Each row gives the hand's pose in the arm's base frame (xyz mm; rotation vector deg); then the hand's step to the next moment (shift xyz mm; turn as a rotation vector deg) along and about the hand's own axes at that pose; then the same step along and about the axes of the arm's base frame.
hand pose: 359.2 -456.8 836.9 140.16 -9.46 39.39
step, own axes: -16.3 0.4 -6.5 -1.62 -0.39 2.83
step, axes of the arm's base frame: -17.0 2.8 -3.6 -0.05 -1.36 -2.99
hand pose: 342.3 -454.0 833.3 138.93 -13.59 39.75
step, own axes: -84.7 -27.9 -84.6 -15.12 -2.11 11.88
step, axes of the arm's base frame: -98.7 73.2 -1.0 -7.11 -5.26 -17.21
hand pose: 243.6 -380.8 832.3 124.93 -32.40 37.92
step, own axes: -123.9 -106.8 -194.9 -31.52 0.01 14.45
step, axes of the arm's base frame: -86.1 238.2 -24.5 -20.20 -5.59 -27.62
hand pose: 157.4 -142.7 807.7 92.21 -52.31 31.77
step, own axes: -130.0 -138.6 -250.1 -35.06 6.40 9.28
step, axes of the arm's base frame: 64.5 282.3 -121.8 -26.78 0.00 -25.28
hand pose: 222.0 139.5 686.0 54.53 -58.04 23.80
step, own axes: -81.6 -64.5 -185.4 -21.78 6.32 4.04
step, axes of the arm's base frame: 101.5 127.7 -136.3 -17.34 2.72 -14.92
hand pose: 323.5 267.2 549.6 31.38 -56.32 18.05
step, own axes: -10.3 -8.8 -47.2 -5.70 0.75 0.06
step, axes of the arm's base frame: 31.8 19.6 -31.9 -3.40 0.54 -4.60
